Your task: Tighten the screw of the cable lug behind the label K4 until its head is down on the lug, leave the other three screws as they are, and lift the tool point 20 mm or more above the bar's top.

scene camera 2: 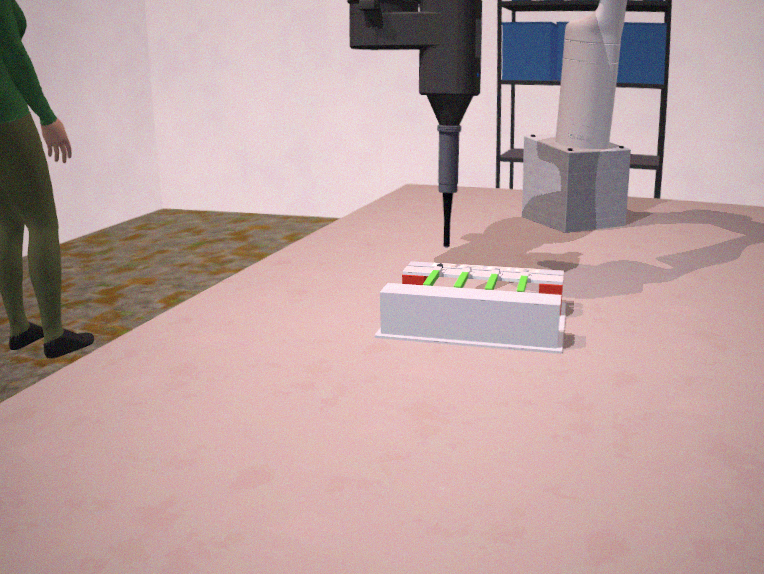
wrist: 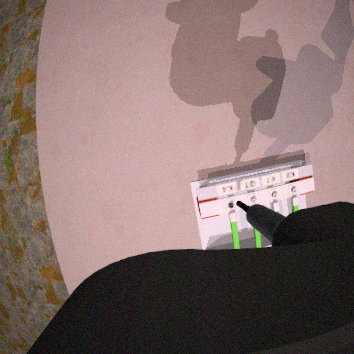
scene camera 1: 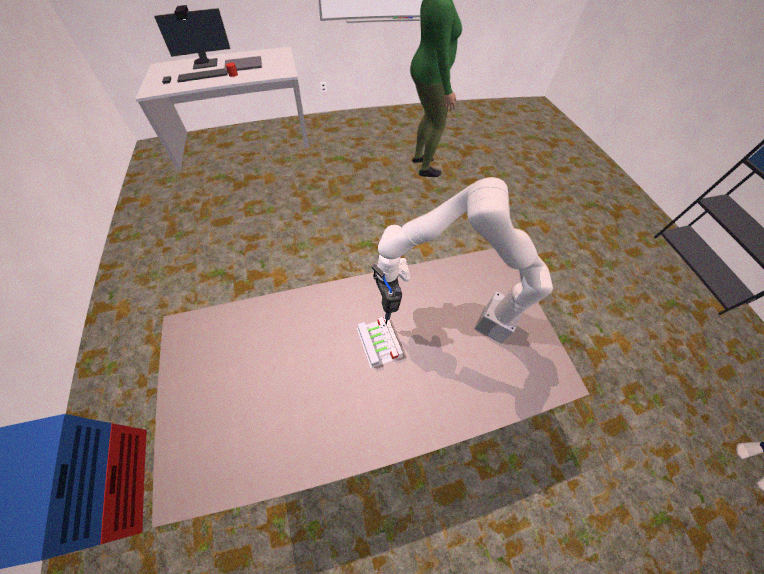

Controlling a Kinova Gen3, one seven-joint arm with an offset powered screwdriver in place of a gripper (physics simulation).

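Pixels of known places: hand at its tool point: (scene camera 2: 446, 247) (wrist: 237, 202) (scene camera 1: 386, 324); arm's base at its link origin: (scene camera 2: 582, 142) (scene camera 1: 505, 313).
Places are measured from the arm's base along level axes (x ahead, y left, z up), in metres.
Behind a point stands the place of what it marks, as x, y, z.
Observation:
The black screwdriver (scene camera 1: 387, 320) @(0.478, -0.089, -0.025) (scene camera 2: 446, 245) @(0.483, -0.093, -0.067) (wrist: 240, 203) @(0.477, -0.096, -0.053) points down and has no fingers. In scene camera 2 a gap separates its tip from the bar (scene camera 2: 546, 275) @(0.467, 0.018, -0.096) below. In the wrist view the tip appears beside the dark K4 screw (wrist: 231, 205) @(0.487, -0.098, -0.090), which also shows as a dark spot (scene camera 2: 439, 265) @(0.490, -0.099, -0.089) in scene camera 2. The label K4 (wrist: 228, 189) @(0.466, -0.100, -0.096) is at the row's left end in the wrist view. The other screws (wrist: 253, 199) @(0.482, -0.067, -0.091) (wrist: 274, 194) @(0.479, -0.035, -0.091) (wrist: 293, 189) @(0.475, -0.004, -0.091) look lighter, behind Q3, X7 and K8. The K4 head's height over its lug (wrist: 232, 216) @(0.502, -0.098, -0.088) is too small to tell.
Green cables (scene camera 2: 461, 279) @(0.531, -0.061, -0.089) (wrist: 235, 236) @(0.531, -0.094, -0.089) run from the lugs toward a raised white block (scene camera 2: 469, 317) @(0.582, -0.038, -0.110). Red pieces (scene camera 2: 550, 288) @(0.485, 0.026, -0.104) (scene camera 1: 394, 354) @(0.475, 0.032, -0.097) stand at the bar's ends. The arm's base (scene camera 1: 494, 327) @(0.048, 0.033, -0.045) (scene camera 2: 574, 185) @(0.080, -0.001, -0.061) stands on the table (scene camera 1: 259, 395) @(1.025, 0.066, -0.139). A person in green (scene camera 1: 434, 67) (scene camera 2: 27, 154) stands beyond the table.

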